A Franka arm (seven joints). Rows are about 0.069 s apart.
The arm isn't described. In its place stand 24 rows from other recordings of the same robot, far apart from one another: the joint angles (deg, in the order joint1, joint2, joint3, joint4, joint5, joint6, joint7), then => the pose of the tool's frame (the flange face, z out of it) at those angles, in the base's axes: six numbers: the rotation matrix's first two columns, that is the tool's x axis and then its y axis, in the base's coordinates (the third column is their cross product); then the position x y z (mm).
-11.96 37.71 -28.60 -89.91 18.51 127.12 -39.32 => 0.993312 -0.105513 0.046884 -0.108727 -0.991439 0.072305 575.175 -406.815 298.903
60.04 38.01 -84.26 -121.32 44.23 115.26 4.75 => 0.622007 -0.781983 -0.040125 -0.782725 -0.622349 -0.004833 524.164 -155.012 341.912
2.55 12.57 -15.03 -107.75 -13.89 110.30 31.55 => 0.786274 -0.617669 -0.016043 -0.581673 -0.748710 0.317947 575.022 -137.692 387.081
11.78 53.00 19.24 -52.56 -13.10 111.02 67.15 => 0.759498 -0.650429 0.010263 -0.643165 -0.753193 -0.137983 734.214 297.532 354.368
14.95 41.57 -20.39 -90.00 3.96 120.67 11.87 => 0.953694 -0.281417 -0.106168 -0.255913 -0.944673 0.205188 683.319 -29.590 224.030
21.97 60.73 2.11 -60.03 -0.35 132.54 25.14 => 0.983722 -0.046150 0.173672 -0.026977 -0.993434 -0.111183 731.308 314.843 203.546
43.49 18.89 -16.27 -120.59 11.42 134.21 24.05 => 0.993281 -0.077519 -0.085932 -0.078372 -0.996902 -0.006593 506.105 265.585 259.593
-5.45 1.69 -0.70 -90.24 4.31 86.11 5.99 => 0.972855 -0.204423 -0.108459 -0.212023 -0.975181 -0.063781 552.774 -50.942 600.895
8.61 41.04 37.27 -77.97 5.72 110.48 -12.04 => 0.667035 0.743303 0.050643 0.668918 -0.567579 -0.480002 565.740 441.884 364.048
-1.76 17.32 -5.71 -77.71 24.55 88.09 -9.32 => 0.998021 0.034453 -0.052601 0.010513 -0.916183 -0.400621 639.078 -28.328 551.121
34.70 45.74 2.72 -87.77 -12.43 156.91 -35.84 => 0.085929 0.966214 0.242994 0.930459 -0.165019 0.327131 588.438 451.957 226.764
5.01 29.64 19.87 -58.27 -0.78 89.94 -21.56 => 0.723266 0.681247 0.113089 0.690566 -0.712968 -0.121635 657.972 225.803 573.876
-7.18 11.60 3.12 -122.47 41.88 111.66 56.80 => 0.027762 -0.754750 -0.655425 -0.985033 -0.132239 0.110556 531.978 6.847 298.615
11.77 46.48 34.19 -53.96 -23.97 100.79 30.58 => 0.985763 0.140929 0.091705 0.146523 -0.987541 -0.057397 661.609 381.929 448.641
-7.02 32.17 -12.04 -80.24 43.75 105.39 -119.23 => -0.002635 0.825485 0.564418 0.987143 -0.088059 0.133398 693.219 -150.426 390.495
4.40 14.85 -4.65 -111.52 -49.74 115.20 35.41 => 0.988737 -0.109179 0.102368 -0.149596 -0.700386 0.697911 596.817 -45.891 352.328
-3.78 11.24 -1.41 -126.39 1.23 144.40 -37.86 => 0.844426 0.526441 0.099018 0.522456 -0.850206 0.064722 559.935 -50.938 302.906
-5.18 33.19 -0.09 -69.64 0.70 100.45 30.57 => 0.808515 -0.587019 -0.041385 -0.587094 -0.809436 0.011610 715.328 -64.612 436.899
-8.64 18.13 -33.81 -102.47 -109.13 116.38 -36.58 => 0.227101 -0.228048 -0.946794 0.963335 -0.090018 0.252750 479.063 -457.059 475.856
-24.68 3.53 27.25 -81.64 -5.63 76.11 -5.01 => 0.981525 0.111226 -0.155683 0.121220 -0.991032 0.056221 545.787 3.067 642.199
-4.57 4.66 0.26 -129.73 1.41 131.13 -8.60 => 0.996828 0.058743 -0.053689 0.057397 -0.998006 -0.026276 520.360 -38.660 319.759
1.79 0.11 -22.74 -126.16 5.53 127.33 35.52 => 0.503999 -0.863135 -0.031354 -0.862446 -0.500975 -0.072180 497.519 -187.169 383.027
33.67 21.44 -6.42 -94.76 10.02 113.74 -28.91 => 0.611888 0.790739 0.018037 0.786267 -0.605634 -0.122439 575.463 317.054 392.548
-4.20 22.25 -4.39 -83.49 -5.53 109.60 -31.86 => 0.904059 0.427328 -0.008229 0.424278 -0.894948 0.138044 675.435 -101.041 469.800
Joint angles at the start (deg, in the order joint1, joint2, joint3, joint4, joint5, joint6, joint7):
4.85 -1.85 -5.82 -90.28 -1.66 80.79 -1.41
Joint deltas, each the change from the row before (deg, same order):
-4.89 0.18 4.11 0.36 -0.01 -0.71 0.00
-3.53 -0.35 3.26 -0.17 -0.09 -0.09 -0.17
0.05 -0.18 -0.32 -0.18 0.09 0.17 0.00
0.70 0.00 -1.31 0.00 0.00 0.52 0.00
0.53 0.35 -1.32 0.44 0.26 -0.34 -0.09
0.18 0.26 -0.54 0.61 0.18 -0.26 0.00
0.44 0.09 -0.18 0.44 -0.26 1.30 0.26
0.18 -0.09 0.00 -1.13 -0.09 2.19 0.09
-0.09 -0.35 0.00 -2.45 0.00 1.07 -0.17
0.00 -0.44 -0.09 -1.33 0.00 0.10 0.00
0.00 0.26 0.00 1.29 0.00 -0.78 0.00
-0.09 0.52 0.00 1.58 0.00 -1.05 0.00
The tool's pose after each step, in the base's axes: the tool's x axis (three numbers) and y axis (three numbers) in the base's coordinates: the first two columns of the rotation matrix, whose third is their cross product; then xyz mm. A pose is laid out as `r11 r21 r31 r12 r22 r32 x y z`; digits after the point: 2 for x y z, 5 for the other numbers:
0.98971 -0.01052 -0.14271 -0.00705 -0.99967 0.02476 526.10 -19.84 627.08
0.98988 -0.01283 -0.14130 -0.00899 -0.99957 0.02776 523.96 -21.91 628.84
0.99024 -0.01713 -0.13832 -0.01364 -0.99957 0.02615 523.20 -24.20 629.28
0.99123 -0.02733 -0.12931 -0.02423 -0.99938 0.02552 523.97 -30.06 629.94
0.99029 -0.03869 -0.13355 -0.03635 -0.99914 0.01992 524.81 -37.04 629.76
0.99026 -0.04447 -0.13191 -0.04264 -0.99895 0.01667 525.62 -40.09 631.86
0.99363 -0.04496 -0.10335 -0.04286 -0.99883 0.02247 529.01 -38.43 636.23
0.99560 -0.04273 -0.08338 -0.04081 -0.99886 0.02462 532.68 -37.12 631.00
0.99402 -0.04067 -0.10135 -0.03845 -0.99898 0.02369 531.80 -37.90 616.00
0.99247 -0.04201 -0.11505 -0.03962 -0.99895 0.02298 528.88 -38.63 609.51
0.99295 -0.04245 -0.11072 -0.04011 -0.99892 0.02328 529.45 -38.66 616.45
0.99287 -0.04456 -0.11054 -0.04220 -0.99883 0.02363 530.74 -39.54 622.91

